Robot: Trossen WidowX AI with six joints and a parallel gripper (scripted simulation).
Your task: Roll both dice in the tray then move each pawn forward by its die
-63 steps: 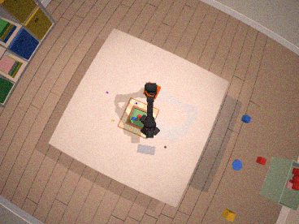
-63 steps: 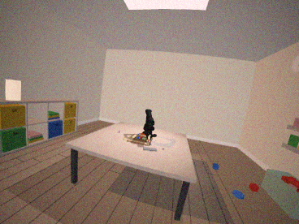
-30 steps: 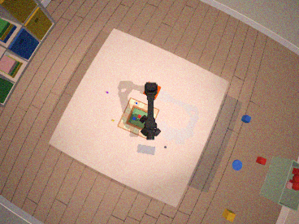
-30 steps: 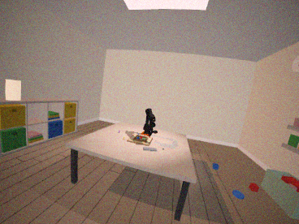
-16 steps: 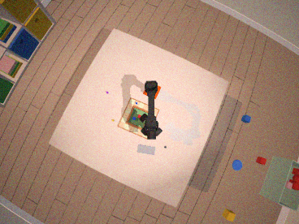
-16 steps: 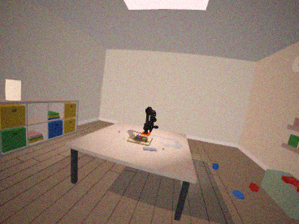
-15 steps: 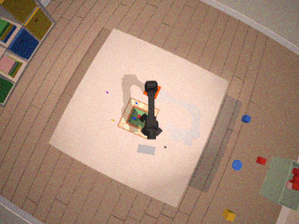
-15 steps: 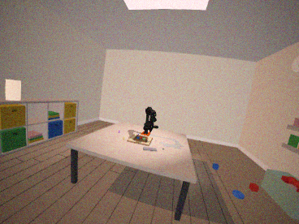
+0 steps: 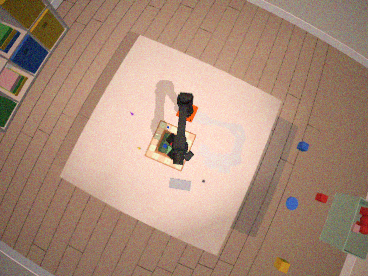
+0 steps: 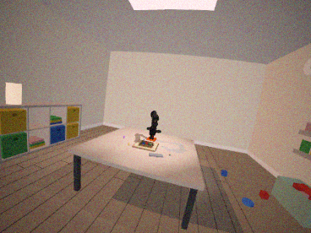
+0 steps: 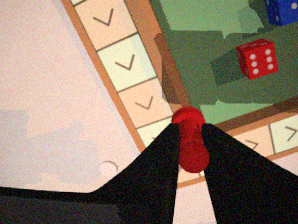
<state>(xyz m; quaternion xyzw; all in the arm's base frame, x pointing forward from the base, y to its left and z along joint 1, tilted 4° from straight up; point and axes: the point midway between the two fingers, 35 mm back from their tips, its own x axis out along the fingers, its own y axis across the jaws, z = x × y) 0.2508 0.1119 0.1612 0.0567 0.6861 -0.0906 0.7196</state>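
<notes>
The blue pawn lies 90 mm behind my gripper tip, 160 mm to the right of it and 110 mm below it. From my gripper tip the other things lie so: red pawn 10 mm above; then grey flat piece 210 mm ahead, 140 mm to the left, 130 mm below; then green tray 10 mm ahead, 70 mm to the right, 130 mm below.
</notes>
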